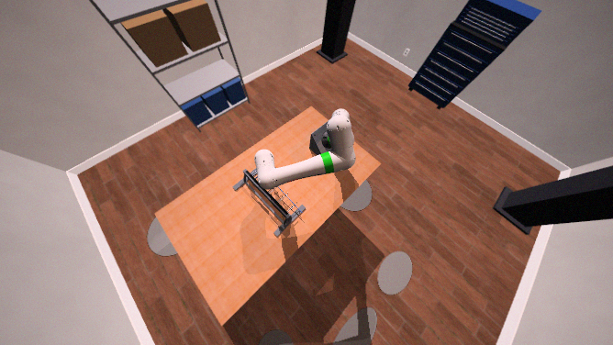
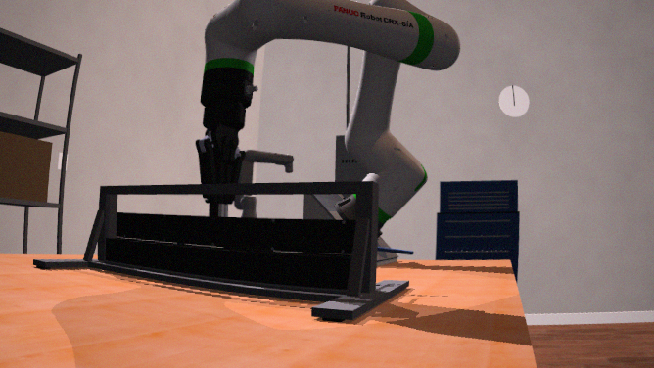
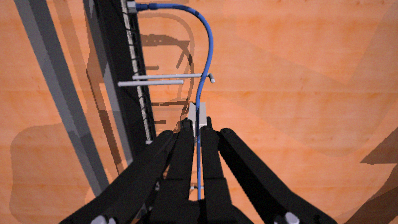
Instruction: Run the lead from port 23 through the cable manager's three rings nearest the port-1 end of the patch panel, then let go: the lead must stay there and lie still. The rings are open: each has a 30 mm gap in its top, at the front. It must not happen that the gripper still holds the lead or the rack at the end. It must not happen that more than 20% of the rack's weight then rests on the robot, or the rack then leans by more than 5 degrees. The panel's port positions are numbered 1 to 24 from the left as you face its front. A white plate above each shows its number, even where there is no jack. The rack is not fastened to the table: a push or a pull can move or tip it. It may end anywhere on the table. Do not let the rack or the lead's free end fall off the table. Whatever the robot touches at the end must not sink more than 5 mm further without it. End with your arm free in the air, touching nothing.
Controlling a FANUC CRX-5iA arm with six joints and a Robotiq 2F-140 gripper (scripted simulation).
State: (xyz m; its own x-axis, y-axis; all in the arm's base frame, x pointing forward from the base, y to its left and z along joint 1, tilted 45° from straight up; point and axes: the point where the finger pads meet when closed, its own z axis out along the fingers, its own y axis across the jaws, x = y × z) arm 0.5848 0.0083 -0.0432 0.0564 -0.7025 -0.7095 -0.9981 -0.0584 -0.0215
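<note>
Right now my hand is 100 mm short of the patch panel, 60 mm to the right of it and 20 mm above it.
</note>
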